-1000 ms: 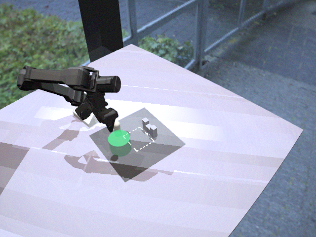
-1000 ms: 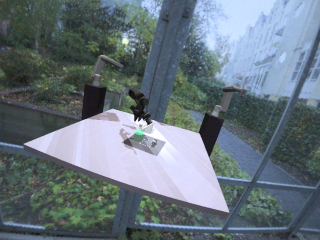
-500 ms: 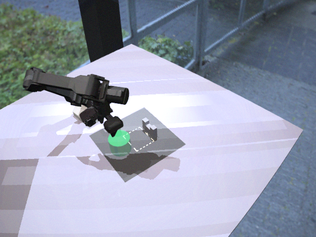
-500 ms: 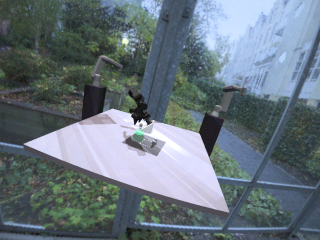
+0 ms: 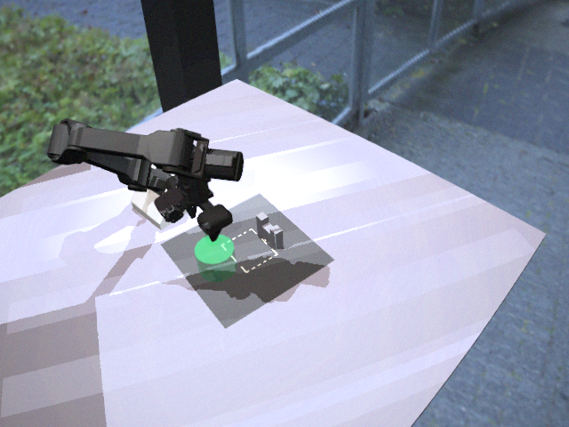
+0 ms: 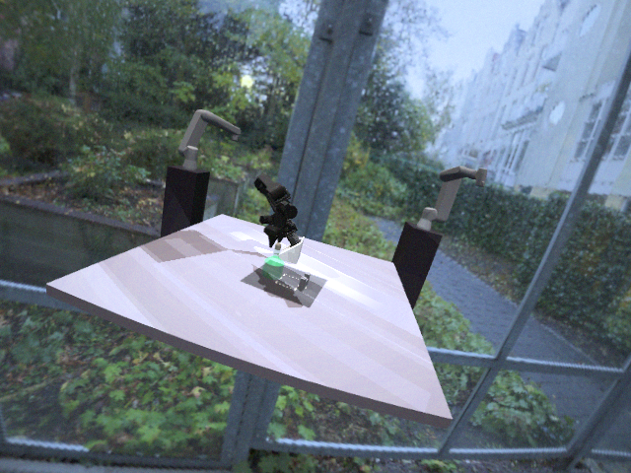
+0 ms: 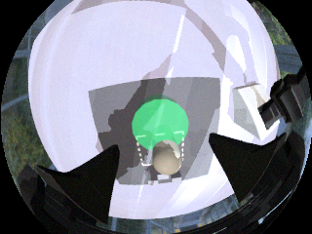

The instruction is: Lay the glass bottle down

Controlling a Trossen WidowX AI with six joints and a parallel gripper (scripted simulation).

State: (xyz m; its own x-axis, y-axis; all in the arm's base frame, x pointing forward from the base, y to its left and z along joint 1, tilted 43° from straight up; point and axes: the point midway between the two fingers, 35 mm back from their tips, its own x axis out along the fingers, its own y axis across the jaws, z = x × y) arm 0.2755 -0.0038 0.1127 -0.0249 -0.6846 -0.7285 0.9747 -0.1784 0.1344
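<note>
Now: gripper tip 5 cm above the glass bottle and 2 cm to the right of it. The rest, counted from my gripper tip: mat: 14 cm below, 9 cm to the left, 2 cm ahead.
</note>
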